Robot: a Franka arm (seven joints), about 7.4 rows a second.
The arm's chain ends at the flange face. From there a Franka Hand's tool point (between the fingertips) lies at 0.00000 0.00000 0.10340 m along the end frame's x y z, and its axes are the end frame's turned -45 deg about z.
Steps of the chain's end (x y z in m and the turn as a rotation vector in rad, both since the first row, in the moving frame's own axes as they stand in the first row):
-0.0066 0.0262 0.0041 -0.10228 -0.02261 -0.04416
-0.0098 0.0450 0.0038 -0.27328 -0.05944 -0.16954
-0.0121 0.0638 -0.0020 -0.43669 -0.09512 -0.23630
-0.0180 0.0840 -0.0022 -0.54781 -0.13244 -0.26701
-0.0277 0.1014 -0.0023 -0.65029 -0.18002 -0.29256
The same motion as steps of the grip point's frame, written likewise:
-0.0322 0.0199 0.0035 -0.05634 -0.08831 -0.04416
-0.0613 0.0423 -0.0002 -0.15121 -0.23527 -0.16954
-0.0880 0.0650 -0.0121 -0.24153 -0.37605 -0.23630
-0.1148 0.0815 -0.0181 -0.29371 -0.48101 -0.26701
-0.1419 0.0920 -0.0248 -0.33253 -0.58712 -0.29256

